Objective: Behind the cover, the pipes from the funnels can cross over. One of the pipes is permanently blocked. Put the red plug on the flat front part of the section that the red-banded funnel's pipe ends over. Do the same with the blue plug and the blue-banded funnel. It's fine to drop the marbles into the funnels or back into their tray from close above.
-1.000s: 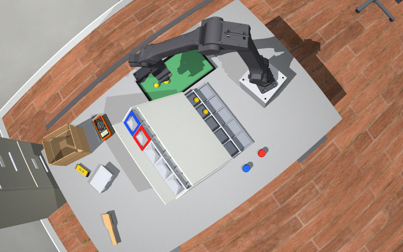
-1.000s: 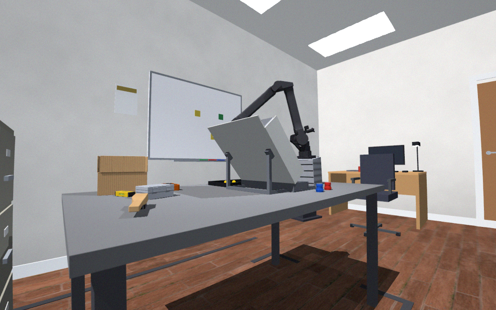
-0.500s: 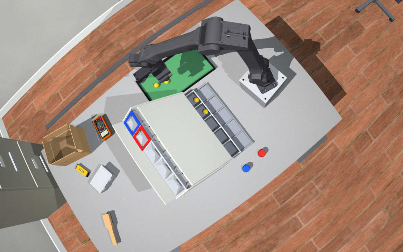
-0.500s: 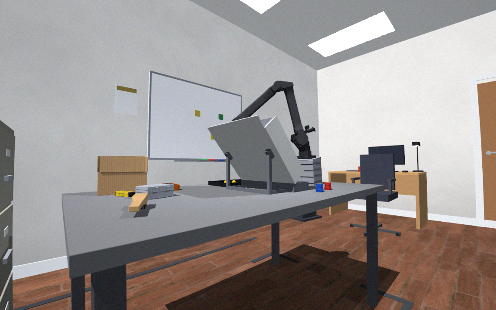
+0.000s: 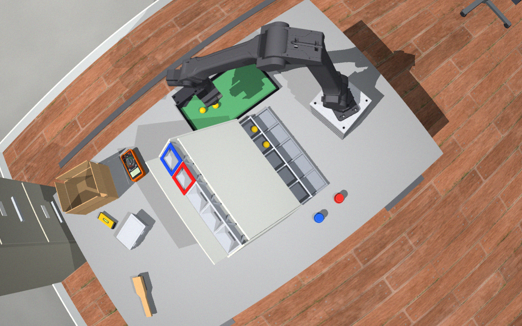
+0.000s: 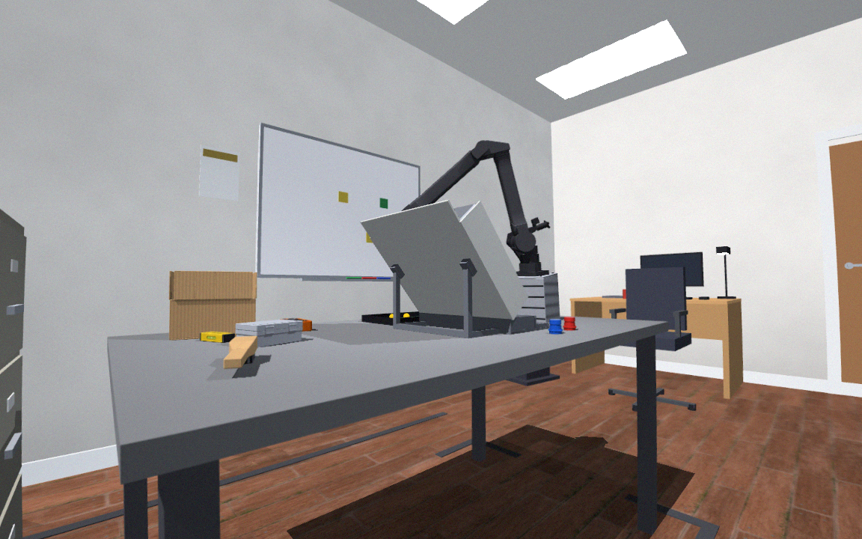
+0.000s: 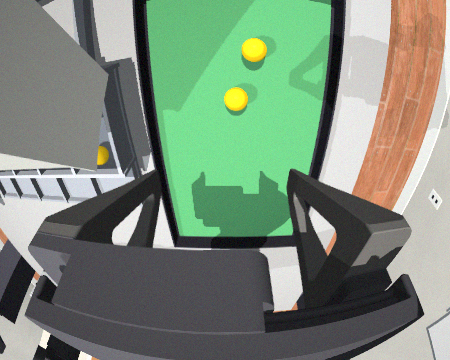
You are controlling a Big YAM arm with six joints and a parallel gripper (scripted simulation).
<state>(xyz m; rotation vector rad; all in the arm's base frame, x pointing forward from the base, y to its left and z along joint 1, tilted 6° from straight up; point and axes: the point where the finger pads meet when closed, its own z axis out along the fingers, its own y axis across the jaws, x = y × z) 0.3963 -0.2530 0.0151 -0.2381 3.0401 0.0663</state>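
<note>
The green tray lies 150 mm below my hand, 50 mm behind it and 20 mm to the right of it. From my hand the other things lie so: multimeter 430 mm ahead, 140 mm below, 40 mm to the left; then sloped cover 320 mm to the left, 50 mm above, 20 mm ahead; then grey case 550 mm ahead, 290 mm to the left, 130 mm below.
</note>
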